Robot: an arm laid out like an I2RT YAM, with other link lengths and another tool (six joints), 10 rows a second.
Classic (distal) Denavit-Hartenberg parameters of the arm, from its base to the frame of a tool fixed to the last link. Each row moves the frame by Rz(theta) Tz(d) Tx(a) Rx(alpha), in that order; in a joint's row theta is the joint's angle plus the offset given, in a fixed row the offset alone. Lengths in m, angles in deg.
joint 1: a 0.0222; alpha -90; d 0.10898; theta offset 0
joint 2: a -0.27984; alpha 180; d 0; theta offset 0
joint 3: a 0.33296; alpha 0; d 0; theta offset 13.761
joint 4: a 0.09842; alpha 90; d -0.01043; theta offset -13.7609
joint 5: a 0; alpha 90; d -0.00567; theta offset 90
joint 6: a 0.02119; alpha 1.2; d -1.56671; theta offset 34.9
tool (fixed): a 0; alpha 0; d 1.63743; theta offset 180
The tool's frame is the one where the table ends.
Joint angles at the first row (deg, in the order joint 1, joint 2, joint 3, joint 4, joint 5, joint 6):
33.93 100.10 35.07 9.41 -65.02 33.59
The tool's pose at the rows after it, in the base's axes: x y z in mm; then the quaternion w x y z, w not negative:
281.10, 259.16, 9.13, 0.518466, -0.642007, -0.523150, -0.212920
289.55, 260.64, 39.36, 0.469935, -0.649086, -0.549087, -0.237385
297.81, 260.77, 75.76, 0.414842, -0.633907, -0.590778, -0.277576
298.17, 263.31, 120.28, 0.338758, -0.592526, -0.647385, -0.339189
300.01, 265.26, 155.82, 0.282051, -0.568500, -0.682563, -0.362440
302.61, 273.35, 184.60, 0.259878, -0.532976, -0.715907, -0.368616
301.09, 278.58, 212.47, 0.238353, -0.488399, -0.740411, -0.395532
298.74, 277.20, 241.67, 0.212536, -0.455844, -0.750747, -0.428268
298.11, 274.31, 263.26, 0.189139, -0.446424, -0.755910, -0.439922
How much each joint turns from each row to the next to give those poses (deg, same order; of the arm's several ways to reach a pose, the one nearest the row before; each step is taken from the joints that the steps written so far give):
0.38 -3.43 0.93 -2.86 1.59 -0.61
0.57 -5.14 2.27 -7.95 5.92 -4.31
0.37 -5.36 2.18 -6.79 5.50 -6.90
1.58 -6.99 0.66 -3.56 7.10 -8.36
0.99 -3.35 3.20 -5.83 5.23 -6.18
0.69 -0.17 4.84 -6.05 0.89 -6.31
0.59 -1.78 2.12 -1.67 0.28 -5.15
0.10 -2.89 1.06 -0.28 0.83 -3.10
0.01 -1.42 2.02 -2.11 1.79 -1.70

